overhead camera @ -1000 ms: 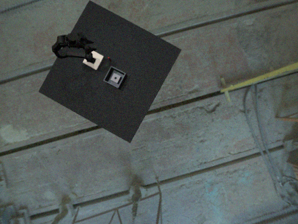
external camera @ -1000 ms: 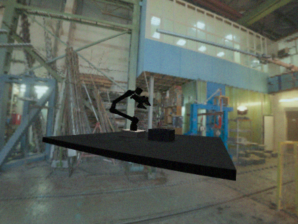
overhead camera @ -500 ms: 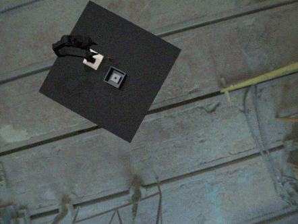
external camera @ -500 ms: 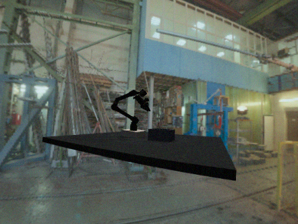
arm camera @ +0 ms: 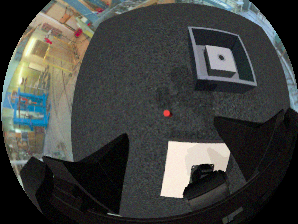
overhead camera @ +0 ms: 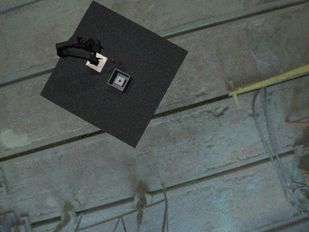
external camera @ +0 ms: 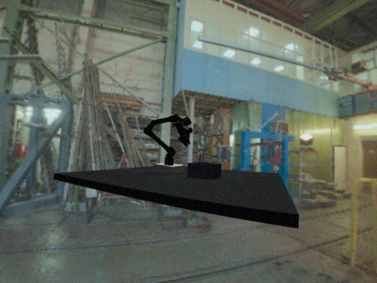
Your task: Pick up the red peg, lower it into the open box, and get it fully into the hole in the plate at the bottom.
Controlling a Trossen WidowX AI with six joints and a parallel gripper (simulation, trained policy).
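The red peg is 190 mm below my gripper tip, 30 mm to the left of it and 30 mm ahead of it. Round my gripper tip: dark box (200 mm below, 190 mm ahead, 150 mm to the right); pale plate (190 mm ahead, 180 mm below, 150 mm to the right).
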